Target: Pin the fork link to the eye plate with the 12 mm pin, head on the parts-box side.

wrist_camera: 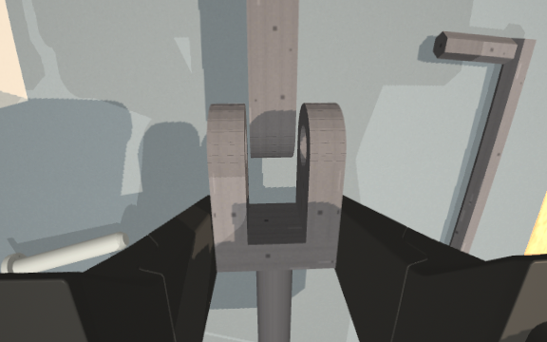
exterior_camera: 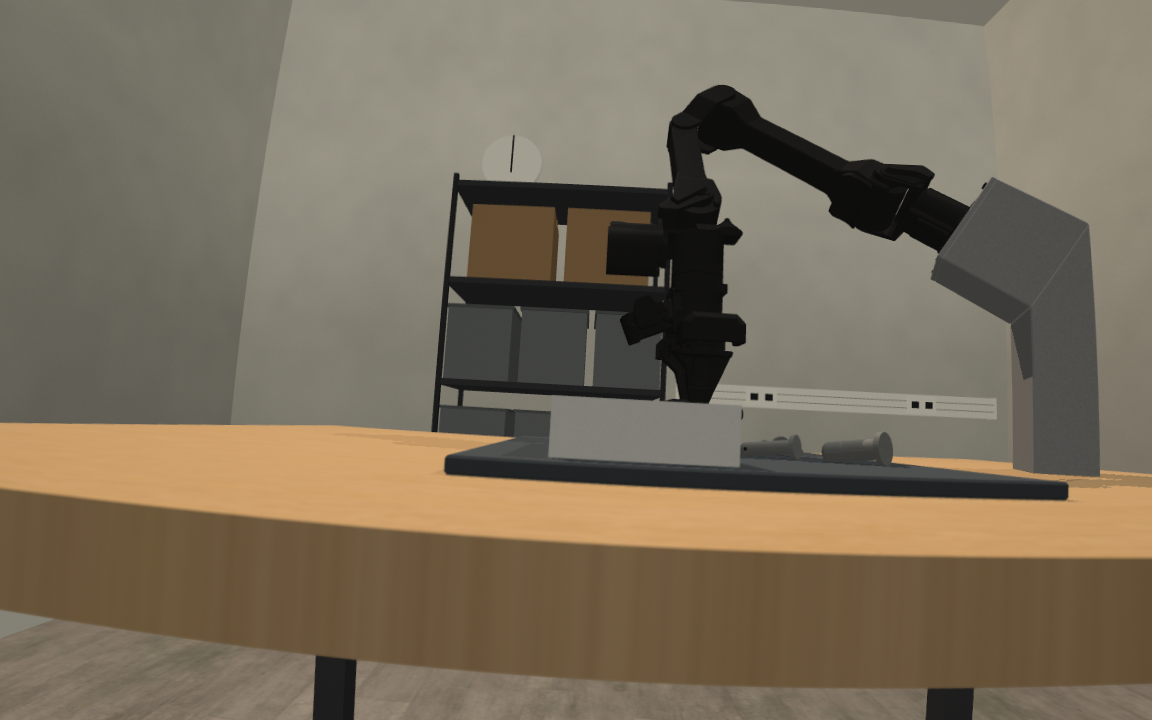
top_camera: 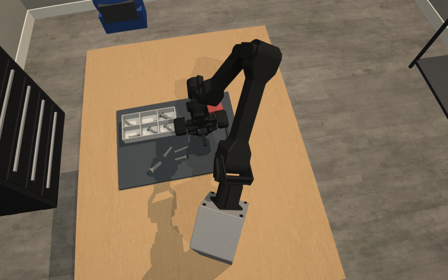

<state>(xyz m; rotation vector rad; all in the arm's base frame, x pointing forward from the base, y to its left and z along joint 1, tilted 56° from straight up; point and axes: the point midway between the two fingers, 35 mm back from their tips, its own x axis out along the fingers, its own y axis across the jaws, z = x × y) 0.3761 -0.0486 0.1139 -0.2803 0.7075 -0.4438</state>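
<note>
Now: hand 30 mm short of the grey eye plate, 20 mm to the left of it and 50 mm above it. Also, from my hand: long strip (10 mm behind, 90 mm to the right, 60 mm below); then long thin pin (100 mm to the left, 60 mm below); then dark mat (60 mm ahead, 80 mm to the left, 70 mm below).
</note>
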